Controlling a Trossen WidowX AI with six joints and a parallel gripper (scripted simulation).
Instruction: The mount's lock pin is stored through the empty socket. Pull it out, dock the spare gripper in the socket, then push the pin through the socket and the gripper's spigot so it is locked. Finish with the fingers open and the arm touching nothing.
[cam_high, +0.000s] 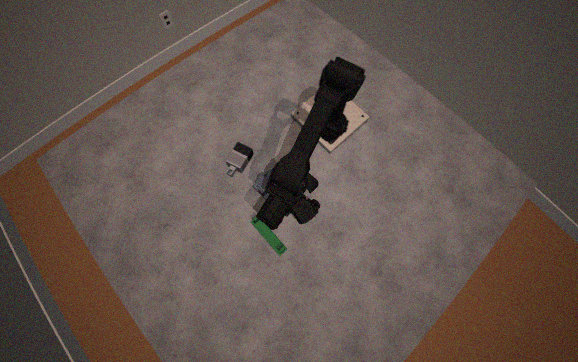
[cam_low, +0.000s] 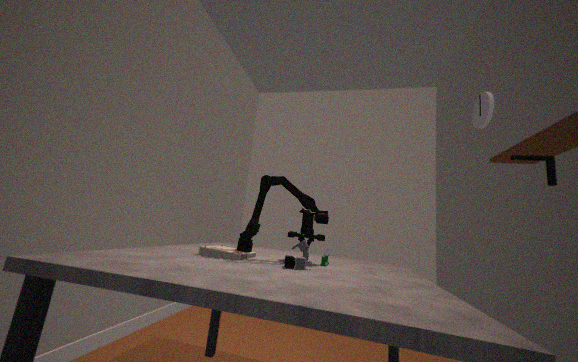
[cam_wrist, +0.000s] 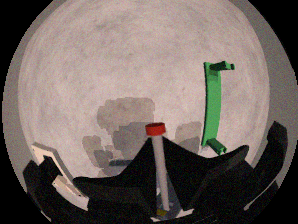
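Now: gripper tip 100 mm short of the green holder, 20 mm above it and 10 mm to the right of it. The rest, counted from my gripper tip: spare gripper (240 mm to the right, 20 mm below); then grey mount (100 mm to the right, 10 mm behind, 10 mm above).
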